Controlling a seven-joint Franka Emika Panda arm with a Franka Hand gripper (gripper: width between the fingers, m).
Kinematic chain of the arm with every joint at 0, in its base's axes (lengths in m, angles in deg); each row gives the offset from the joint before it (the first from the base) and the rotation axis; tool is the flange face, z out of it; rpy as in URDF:
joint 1: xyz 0 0 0.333 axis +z
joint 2: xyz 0 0 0 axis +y
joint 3: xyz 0 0 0.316 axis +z
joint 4: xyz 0.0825 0 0 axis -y
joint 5: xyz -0.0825 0 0.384 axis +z
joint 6: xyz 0 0 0 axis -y
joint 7: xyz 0.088 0 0 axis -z
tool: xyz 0 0 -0.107 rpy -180 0 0
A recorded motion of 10 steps. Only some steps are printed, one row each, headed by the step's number.
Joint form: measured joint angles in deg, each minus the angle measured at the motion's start. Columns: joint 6, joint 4, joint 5, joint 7, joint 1, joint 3, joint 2.
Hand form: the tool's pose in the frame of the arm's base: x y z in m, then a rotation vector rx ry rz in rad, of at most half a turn. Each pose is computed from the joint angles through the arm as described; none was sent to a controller.
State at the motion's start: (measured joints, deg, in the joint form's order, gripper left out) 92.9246 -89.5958 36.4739 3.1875 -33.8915 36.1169 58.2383
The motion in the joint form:
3: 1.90 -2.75 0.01 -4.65 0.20 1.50 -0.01
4: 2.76 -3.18 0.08 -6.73 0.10 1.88 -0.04
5: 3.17 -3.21 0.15 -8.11 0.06 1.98 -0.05
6: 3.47 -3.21 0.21 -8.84 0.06 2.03 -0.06
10: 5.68 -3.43 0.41 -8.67 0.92 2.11 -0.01
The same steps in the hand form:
3: 0.6076 0.0640 0.1420 -1.7845 0.2578 0.8689
4: 0.6073 0.0668 0.1418 -1.7856 0.2290 0.8364
5: 0.6081 0.0669 0.1420 -1.7869 0.2109 0.8127
6: 0.6089 0.0670 0.1422 -1.7882 0.2021 0.7987
10: 0.6109 0.0757 0.1393 -1.8061 0.2161 0.7825

